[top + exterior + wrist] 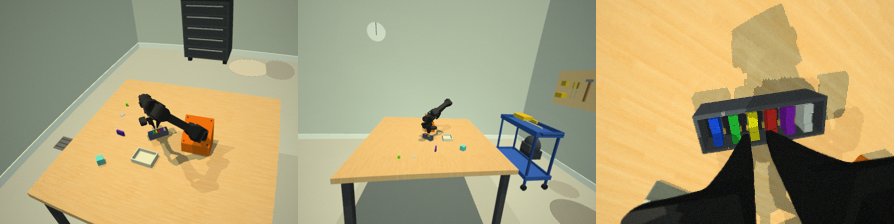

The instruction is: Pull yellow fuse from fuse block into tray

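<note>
Now: the yellow fuse 40 mm below my gripper tip. Also, from my gripper tip: tray (20 mm behind, 210 mm to the left, 60 mm below).
</note>
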